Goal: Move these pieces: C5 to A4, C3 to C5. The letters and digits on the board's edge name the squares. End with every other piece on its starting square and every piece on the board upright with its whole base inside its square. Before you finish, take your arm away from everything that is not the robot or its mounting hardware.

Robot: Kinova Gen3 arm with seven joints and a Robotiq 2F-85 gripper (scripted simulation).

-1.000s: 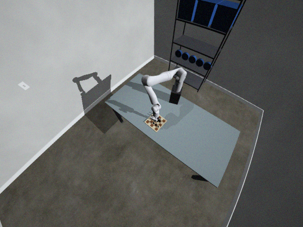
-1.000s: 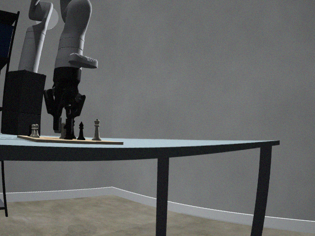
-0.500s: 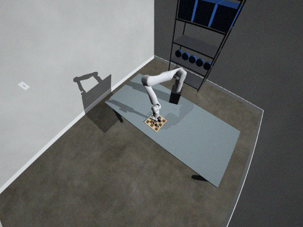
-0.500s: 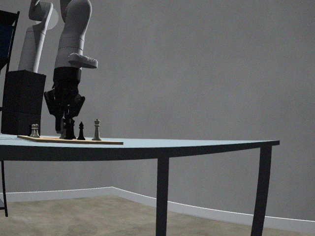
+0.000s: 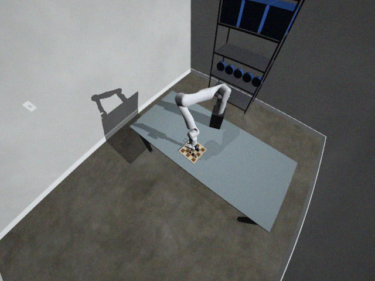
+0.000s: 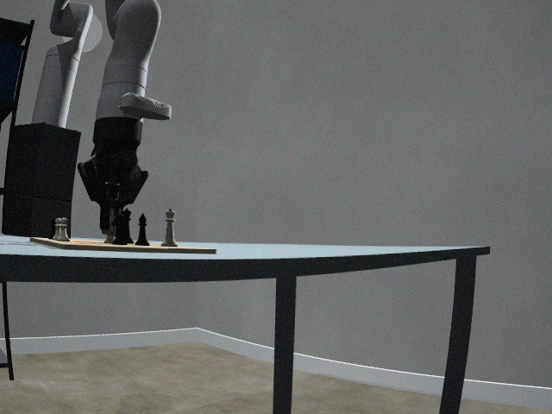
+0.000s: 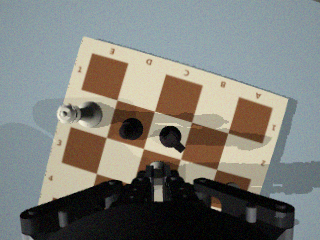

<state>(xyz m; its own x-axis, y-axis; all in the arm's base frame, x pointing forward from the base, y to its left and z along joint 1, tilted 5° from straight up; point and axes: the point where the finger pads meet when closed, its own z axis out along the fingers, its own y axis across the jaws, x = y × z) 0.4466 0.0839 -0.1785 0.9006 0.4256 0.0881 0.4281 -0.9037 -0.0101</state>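
The chessboard is 30 mm below my hand. Also, from my hand: black bishop: 40 mm to the left, 30 mm ahead, 10 mm below; then black pawn: 80 mm to the right, 70 mm behind, 20 mm below.
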